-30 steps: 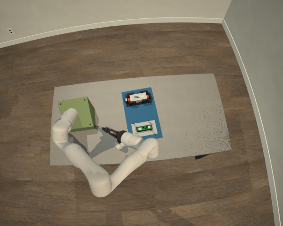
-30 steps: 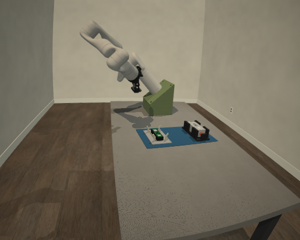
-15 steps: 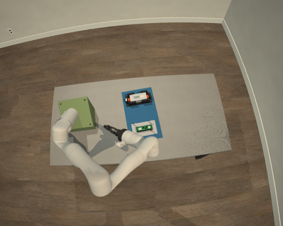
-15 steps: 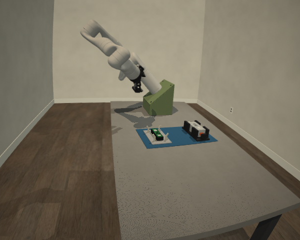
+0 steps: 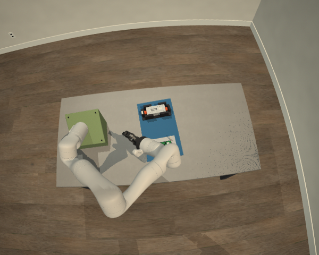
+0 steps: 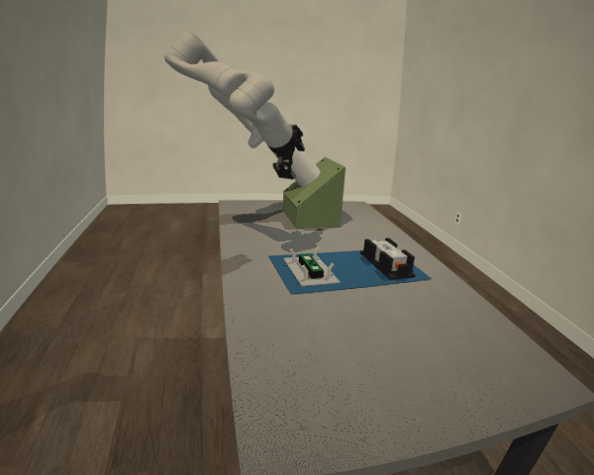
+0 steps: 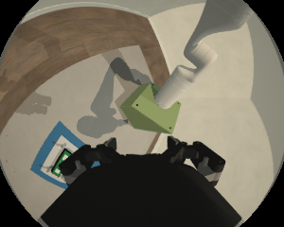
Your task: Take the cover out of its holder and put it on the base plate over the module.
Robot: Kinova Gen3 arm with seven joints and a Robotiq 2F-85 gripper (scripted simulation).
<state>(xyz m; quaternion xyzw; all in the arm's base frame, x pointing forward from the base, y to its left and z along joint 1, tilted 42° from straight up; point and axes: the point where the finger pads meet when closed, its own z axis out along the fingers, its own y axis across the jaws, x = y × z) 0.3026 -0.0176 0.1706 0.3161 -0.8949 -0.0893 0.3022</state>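
Right now my hand is 24 cm to the right of the white cover, 23 cm above it and 16 cm short of it.
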